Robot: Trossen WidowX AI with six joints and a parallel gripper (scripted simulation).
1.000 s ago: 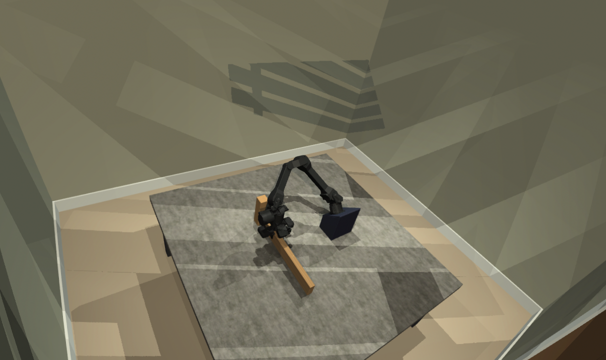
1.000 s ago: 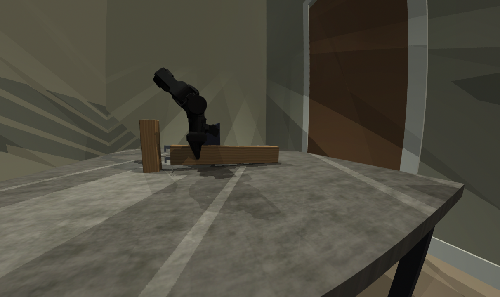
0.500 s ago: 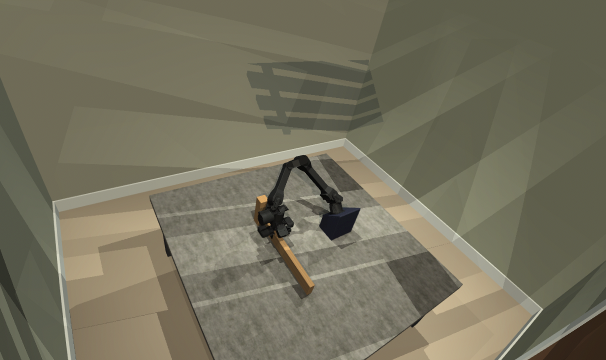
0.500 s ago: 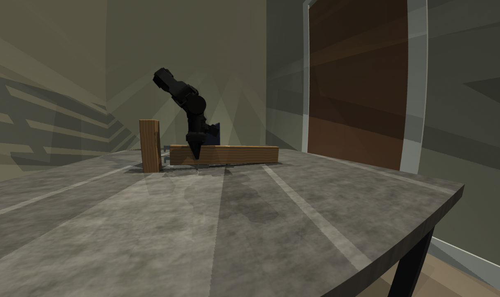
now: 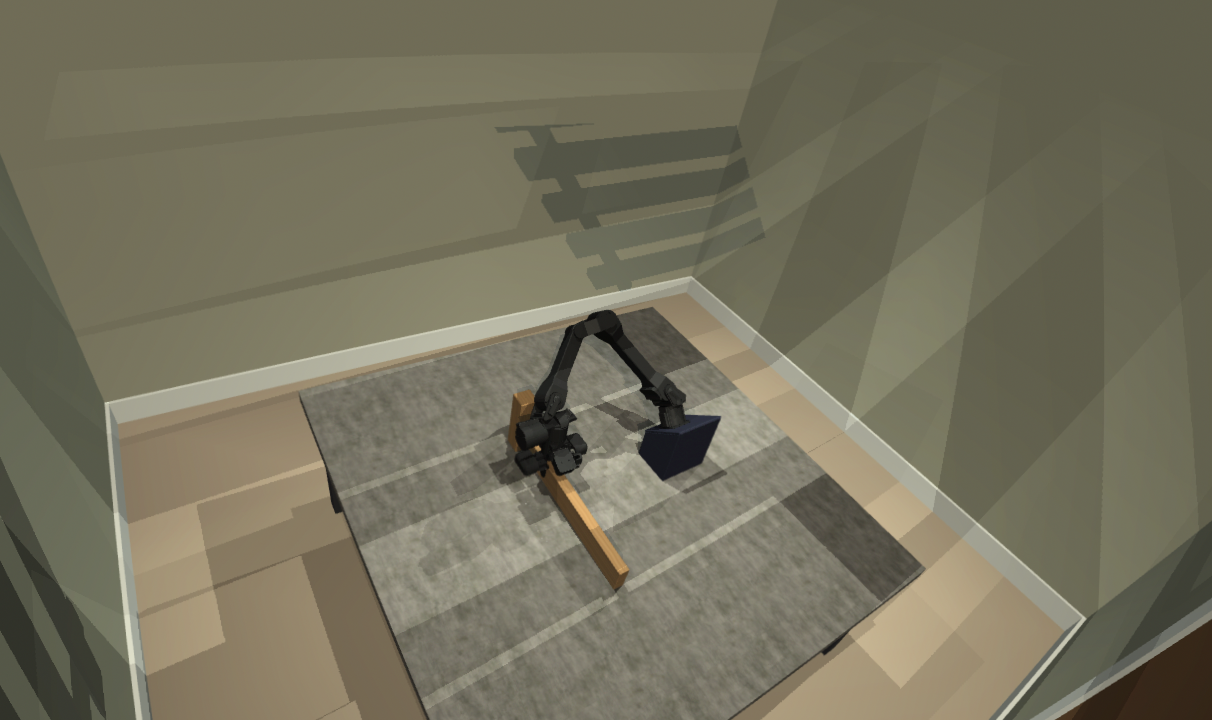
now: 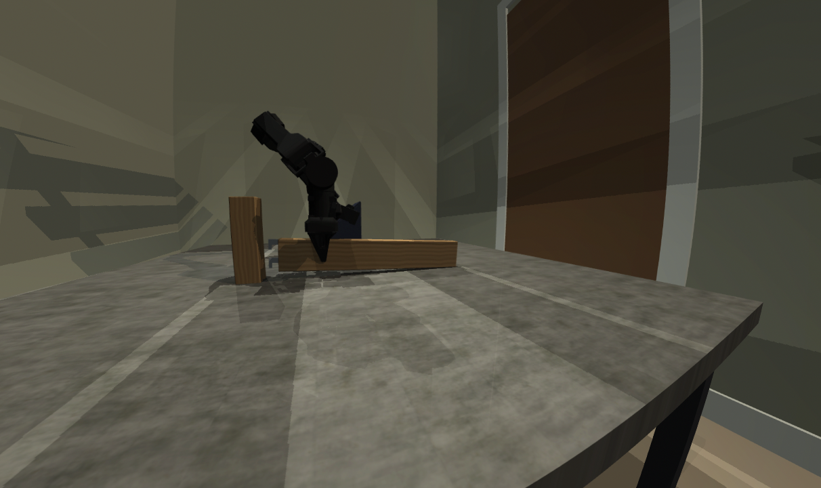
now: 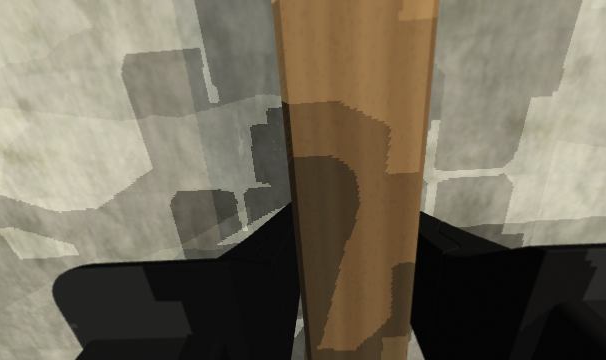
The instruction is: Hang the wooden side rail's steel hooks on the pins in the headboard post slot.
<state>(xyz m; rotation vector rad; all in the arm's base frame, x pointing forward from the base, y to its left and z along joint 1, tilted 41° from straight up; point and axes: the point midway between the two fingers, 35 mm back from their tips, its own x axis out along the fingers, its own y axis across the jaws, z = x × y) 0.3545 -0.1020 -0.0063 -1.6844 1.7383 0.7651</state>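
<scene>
Right now my gripper tip is 150 mm to the left of the headboard post and 40 mm below it.
</scene>
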